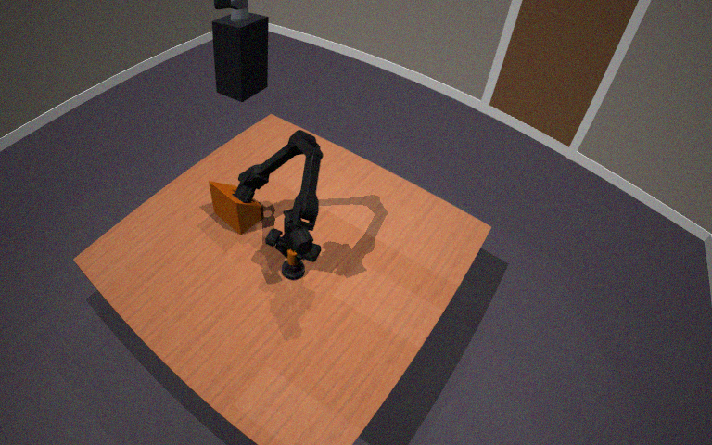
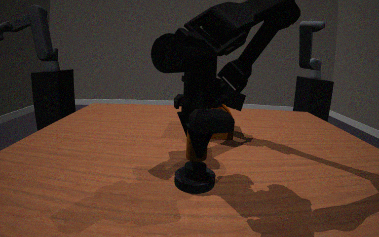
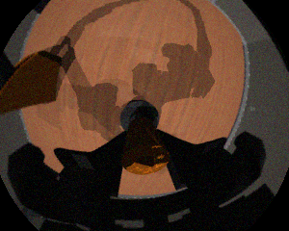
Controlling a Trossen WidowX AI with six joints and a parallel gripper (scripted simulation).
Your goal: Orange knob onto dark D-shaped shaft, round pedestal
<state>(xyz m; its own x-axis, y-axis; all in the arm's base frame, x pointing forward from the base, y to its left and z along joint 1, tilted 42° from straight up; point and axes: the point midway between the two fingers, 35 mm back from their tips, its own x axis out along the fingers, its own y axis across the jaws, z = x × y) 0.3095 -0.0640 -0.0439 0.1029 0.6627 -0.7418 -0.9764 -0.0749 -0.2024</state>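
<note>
Right now the orange knob is 2 cm above my gripper tip. From my gripper tip the other things lie so: dark round pedestal (4 cm below).
</note>
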